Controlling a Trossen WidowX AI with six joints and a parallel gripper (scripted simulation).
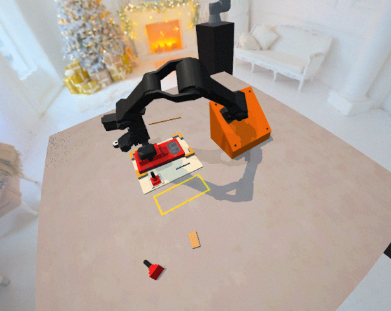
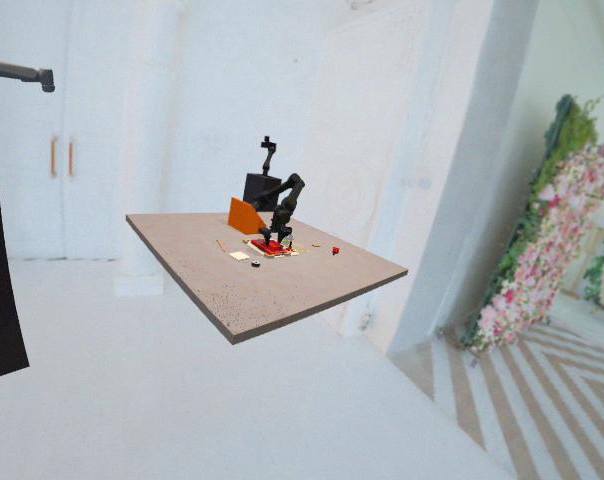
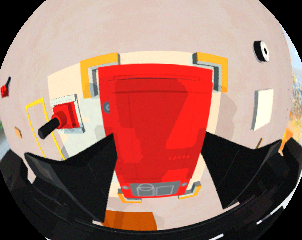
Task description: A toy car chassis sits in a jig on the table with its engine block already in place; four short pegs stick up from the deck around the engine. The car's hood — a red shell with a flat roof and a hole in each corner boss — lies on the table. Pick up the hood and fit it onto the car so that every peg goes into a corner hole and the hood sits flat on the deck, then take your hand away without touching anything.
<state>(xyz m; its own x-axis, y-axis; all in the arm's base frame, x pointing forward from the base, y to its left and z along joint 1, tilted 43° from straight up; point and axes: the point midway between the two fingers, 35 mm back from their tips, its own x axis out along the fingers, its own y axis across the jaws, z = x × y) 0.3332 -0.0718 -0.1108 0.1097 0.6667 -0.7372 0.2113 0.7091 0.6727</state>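
My gripper tip is now 10 mm below the hood. The rest, counted from my gripper tip: white card: 30 mm behind, 220 mm to the right, 30 mm below; grey engine block: 10 mm below; black-and-white ring: 90 mm ahead, 210 mm to the right, 30 mm below.
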